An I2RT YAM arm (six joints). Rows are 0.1 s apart.
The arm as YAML. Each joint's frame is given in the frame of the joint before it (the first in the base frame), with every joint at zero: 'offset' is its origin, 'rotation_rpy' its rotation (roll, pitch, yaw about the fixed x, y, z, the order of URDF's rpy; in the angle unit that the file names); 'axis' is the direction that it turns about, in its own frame. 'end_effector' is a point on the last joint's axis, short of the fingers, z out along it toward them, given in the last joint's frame.
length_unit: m
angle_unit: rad
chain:
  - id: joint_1
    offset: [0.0, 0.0, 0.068]
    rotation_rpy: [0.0, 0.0, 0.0]
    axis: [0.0, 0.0, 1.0]
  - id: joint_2
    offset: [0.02, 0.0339, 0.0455]
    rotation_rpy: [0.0, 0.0, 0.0]
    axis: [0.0, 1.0, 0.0]
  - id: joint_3
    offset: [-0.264, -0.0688, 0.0]
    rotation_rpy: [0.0, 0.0, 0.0]
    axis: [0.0, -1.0, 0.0]
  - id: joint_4
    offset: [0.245, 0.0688, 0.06]
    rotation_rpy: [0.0, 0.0, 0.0]
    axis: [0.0, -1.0, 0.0]
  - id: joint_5
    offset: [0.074, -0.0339, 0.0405]
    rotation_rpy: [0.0, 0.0, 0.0]
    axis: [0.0, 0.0, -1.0]
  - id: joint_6
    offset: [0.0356, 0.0, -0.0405]
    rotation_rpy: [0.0, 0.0, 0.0]
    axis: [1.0, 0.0, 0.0]
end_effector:
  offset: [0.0, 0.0, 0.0]
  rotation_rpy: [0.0, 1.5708, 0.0]
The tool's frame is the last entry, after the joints.
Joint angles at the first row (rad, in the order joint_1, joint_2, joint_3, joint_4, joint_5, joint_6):
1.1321 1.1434 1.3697 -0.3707 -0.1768 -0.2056
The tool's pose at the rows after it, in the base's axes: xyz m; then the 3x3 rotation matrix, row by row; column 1 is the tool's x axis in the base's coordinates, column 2 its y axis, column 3 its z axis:
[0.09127 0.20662 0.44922], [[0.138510 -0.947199 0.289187], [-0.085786 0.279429 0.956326], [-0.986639 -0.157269 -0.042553]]
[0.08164 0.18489 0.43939], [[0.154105 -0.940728 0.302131], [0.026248 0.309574 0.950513], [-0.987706 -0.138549 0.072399]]
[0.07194 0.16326 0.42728], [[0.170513 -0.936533 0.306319], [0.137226 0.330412 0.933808], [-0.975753 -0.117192 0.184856]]
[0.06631 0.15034 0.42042], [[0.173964 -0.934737 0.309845], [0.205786 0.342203 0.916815], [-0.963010 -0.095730 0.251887]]
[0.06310 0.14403 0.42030], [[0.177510 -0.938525 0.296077], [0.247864 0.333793 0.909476], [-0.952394 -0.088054 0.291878]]
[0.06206 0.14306 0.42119], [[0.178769 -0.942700 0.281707], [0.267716 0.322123 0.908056], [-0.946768 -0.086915 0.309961]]
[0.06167 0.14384 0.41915], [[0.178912 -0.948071 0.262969], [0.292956 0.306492 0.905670], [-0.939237 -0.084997 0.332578]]
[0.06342 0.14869 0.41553], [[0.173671 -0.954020 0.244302], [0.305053 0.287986 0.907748], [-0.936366 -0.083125 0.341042]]
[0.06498 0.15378 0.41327], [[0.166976 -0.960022 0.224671], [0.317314 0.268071 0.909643], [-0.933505 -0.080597 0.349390]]
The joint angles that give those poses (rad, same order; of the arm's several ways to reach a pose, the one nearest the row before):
1.1321 1.0560 1.2699 -0.2569 -0.1449 -0.1643
1.1320 0.9375 1.1271 -0.1165 -0.1307 -0.1298
1.1319 0.8186 0.9889 0.0170 -0.1198 -0.0969
1.1317 0.7489 0.9141 0.0911 -0.1095 -0.0705
1.1308 0.7194 0.8899 0.1279 -0.1198 -0.0555
1.1315 0.7151 0.8844 0.1487 -0.1316 -0.0484
1.1325 0.7134 0.8644 0.1919 -0.1468 -0.0381
1.1312 0.7284 0.8470 0.2345 -0.1660 -0.0277
1.1319 0.7469 0.8365 0.2738 -0.1842 -0.0166

